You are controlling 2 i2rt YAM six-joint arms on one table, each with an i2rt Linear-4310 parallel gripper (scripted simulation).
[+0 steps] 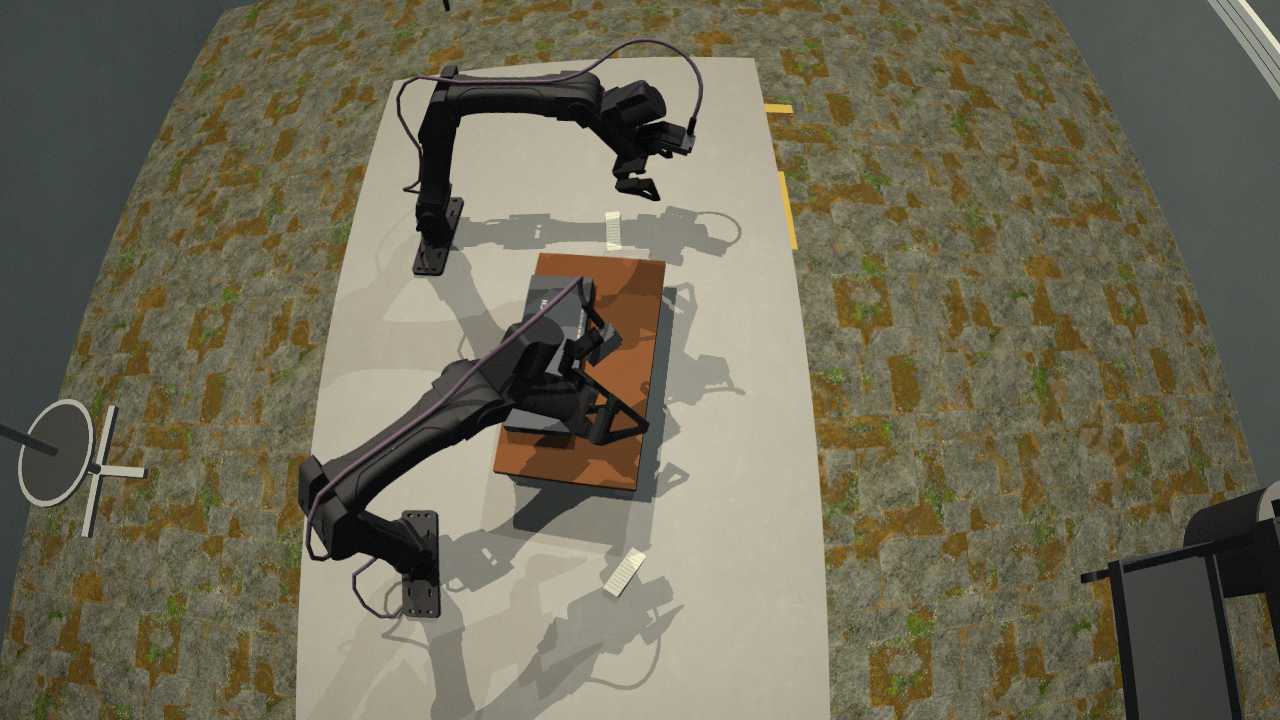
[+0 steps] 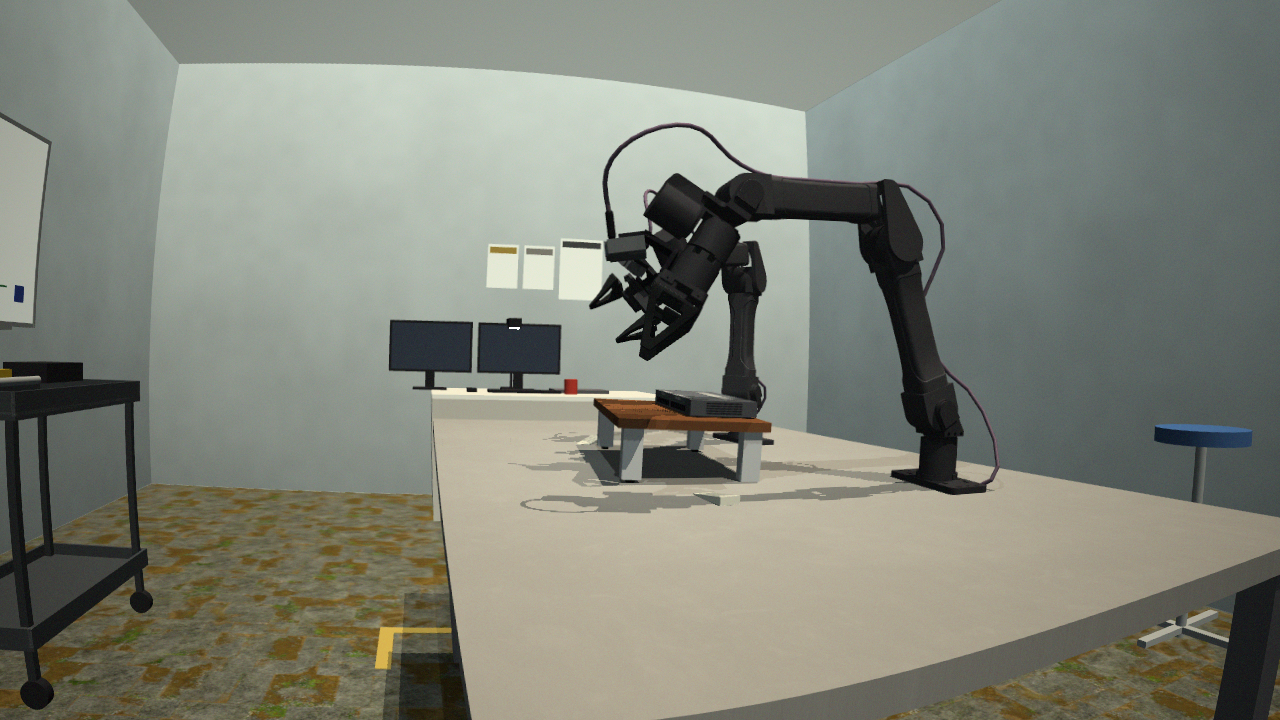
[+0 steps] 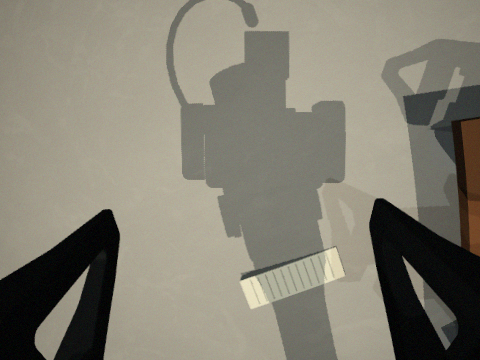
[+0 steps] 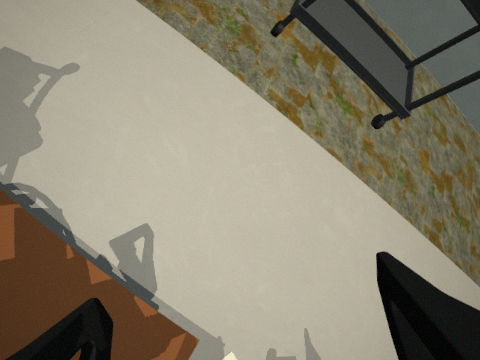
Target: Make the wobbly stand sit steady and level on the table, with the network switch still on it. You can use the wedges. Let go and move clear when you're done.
Labels:
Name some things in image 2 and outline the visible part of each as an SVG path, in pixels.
My left gripper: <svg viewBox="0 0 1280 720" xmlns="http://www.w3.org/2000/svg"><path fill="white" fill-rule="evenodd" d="M645 229L645 231L618 234L618 236L621 238L644 235L645 244L650 245L669 257L664 266L661 267L658 277L655 277L649 293L639 352L641 358L649 361L691 330L700 311L703 309L704 301L708 297L707 292L717 278L722 265L717 259L712 259L711 262L708 261L707 258L710 254L706 251L701 250L700 254L697 254L698 249L695 246L687 245L672 269L669 270L676 260L679 250ZM668 325L654 338L650 337L653 319L660 320ZM656 302L660 301L661 303L665 304L665 308L659 308L658 306L656 306Z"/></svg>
My right gripper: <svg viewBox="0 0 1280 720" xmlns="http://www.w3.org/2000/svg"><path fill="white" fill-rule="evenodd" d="M660 320L653 319L650 333L651 338L655 337L657 325L661 323ZM645 259L634 261L647 269L647 278L642 280L640 277L636 277L635 279L628 273L624 276L624 280L628 282L629 287L623 290L621 281L612 273L598 295L589 304L592 310L623 297L635 313L640 310L644 312L642 317L616 338L616 343L641 340L643 331L635 334L633 332L644 326L651 283L659 275Z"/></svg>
A dark network switch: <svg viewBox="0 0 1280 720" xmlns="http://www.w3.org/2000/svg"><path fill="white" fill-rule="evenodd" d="M656 389L655 403L692 417L757 418L758 402L741 402L744 399L714 392Z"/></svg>

